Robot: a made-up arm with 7 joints.
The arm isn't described. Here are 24 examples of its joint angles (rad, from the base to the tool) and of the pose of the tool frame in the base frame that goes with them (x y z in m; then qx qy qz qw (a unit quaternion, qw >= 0)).
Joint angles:
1: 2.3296 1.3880 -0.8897 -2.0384 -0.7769 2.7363 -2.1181
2: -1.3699 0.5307 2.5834 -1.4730 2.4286 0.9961 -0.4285
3: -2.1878 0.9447 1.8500 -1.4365 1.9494 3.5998 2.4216
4: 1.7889 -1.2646 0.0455 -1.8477 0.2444 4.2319 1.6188
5: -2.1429 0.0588 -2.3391 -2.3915 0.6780 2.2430 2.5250
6: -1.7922 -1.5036 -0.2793 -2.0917 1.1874 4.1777 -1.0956
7: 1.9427 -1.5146 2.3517 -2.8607 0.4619 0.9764 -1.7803
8: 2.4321 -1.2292 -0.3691 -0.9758 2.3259 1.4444 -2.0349
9: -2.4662 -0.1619 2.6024 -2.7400 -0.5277 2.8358 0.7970
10: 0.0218 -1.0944 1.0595 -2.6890 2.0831 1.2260 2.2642
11: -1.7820 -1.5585 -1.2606 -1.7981 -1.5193 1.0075 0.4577
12: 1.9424 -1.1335 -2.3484 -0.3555 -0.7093 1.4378 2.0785
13: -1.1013 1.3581 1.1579 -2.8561 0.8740 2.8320 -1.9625
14: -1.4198 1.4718 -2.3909 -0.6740 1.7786 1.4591 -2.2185
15: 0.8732 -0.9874 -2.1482 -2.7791 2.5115 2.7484 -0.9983
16: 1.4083 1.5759 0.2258 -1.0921 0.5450 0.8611 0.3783
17: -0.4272 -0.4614 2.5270 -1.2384 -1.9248 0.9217 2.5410
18: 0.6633 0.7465 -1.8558 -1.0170 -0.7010 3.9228 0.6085
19: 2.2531 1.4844 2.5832 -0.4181 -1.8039 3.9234 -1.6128
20: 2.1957 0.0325 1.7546 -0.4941 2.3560 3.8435 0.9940
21: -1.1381 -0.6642 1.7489 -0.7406 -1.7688 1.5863 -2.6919
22: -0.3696 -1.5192 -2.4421 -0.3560 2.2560 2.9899 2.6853
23: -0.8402 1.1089 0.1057 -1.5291 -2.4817 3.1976 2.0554
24: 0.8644 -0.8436 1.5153 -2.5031 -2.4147 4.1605 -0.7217
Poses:
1: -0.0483 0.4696 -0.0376 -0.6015 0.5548 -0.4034 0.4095
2: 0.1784 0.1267 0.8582 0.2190 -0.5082 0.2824 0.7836
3: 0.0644 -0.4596 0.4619 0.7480 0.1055 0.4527 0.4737
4: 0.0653 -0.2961 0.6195 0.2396 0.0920 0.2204 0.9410
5: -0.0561 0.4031 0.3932 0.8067 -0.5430 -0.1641 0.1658
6: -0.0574 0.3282 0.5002 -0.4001 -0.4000 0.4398 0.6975
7: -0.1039 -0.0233 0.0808 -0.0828 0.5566 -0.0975 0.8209
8: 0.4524 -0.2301 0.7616 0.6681 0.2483 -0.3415 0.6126
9: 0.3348 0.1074 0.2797 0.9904 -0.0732 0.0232 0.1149
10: 0.0302 0.2892 0.3463 0.5119 -0.6179 -0.5875 0.1050
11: -0.3781 0.4095 0.3127 0.2167 0.9672 0.0464 0.1242
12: 0.3625 -0.6466 0.4422 -0.0597 0.9980 -0.0169 0.0142
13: 0.2491 0.0065 0.0560 -0.6235 -0.3532 -0.1484 0.6815
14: -0.0834 -0.7145 0.4814 0.9530 0.0589 -0.2834 0.0899
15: 0.0163 -0.1405 0.1220 -0.0115 0.8770 -0.0014 0.4804
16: -0.0400 0.5422 -0.1598 0.4731 0.3061 -0.7319 0.3832
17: -0.3468 0.4688 0.6003 -0.3712 0.3427 -0.7199 0.4759
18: 0.4229 0.0908 0.6487 0.3928 0.3975 0.6761 0.4801
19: -0.3451 0.4390 0.4077 -0.1779 -0.2788 -0.7484 0.5749
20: -0.1686 -0.0627 0.7780 0.5167 -0.1013 -0.7662 0.3684
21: 0.0618 0.5500 0.7441 0.1379 0.3457 -0.5973 0.7104
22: -0.6288 0.1925 0.0687 0.1833 -0.7081 -0.2439 0.6368
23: 0.3843 -0.2698 0.0681 0.9540 -0.1835 0.2233 0.0796
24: -0.2608 0.0012 0.3378 -0.9426 0.3045 -0.1194 0.0678
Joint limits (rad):
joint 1: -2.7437..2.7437
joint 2: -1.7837..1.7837
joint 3: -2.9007..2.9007
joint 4: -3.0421..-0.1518
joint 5: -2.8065..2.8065
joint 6: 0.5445..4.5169
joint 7: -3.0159..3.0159
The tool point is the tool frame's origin. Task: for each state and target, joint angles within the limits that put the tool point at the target. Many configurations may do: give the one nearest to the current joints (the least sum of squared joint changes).
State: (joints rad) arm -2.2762 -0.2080 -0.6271 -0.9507 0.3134 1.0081 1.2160
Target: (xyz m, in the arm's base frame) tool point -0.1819 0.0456 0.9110
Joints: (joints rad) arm -2.2806 -0.3496 -0.5469 -0.8585 0.3296 0.9989 1.2160
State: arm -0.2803 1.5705 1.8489 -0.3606 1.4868 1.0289 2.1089
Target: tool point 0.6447 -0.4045 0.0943
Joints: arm -0.6704 1.7837 1.7076 -0.2171 1.5204 1.3978 2.1089
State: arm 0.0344 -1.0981 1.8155 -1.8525 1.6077 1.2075 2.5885
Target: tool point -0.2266 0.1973 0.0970
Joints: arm 0.3557 -0.9559 2.0231 -2.5916 1.4929 1.0705 2.5885
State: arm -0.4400 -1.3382 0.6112 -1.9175 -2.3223 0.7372 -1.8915
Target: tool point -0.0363 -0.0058 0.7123
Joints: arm -0.3970 -1.1611 0.1150 -2.2092 -2.2119 0.7045 -1.8915
